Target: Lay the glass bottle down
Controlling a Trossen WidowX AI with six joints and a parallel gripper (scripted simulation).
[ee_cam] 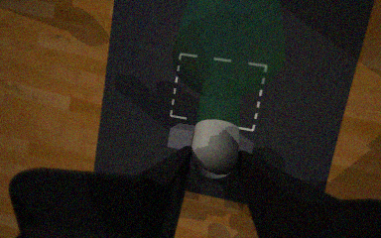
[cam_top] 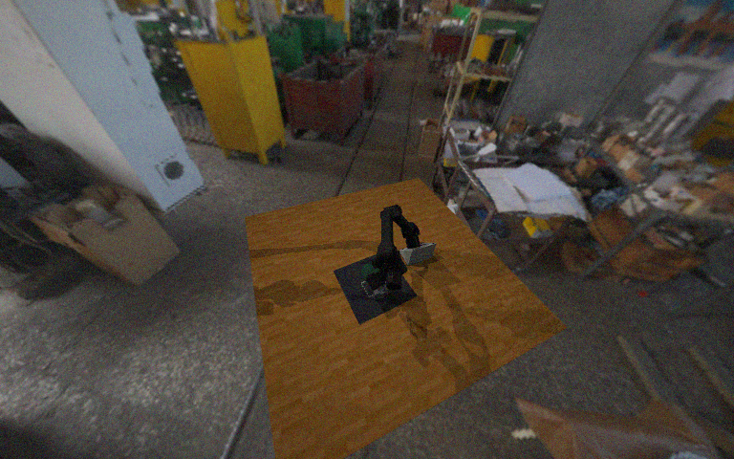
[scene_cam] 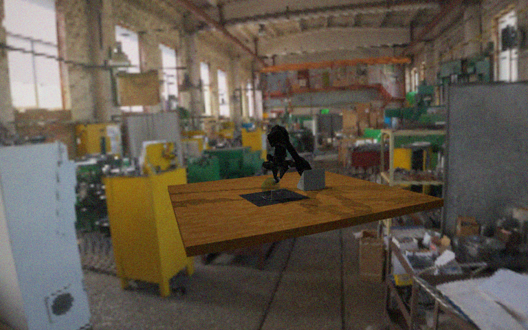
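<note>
Now: the green glass bottle 40 mm to the right of my gripper tip, 30 mm below it and 10 mm ahead of it. Also, from my gripper tip: dark mat (110 mm below, 70 mm to the right, 10 mm ahead).
</note>
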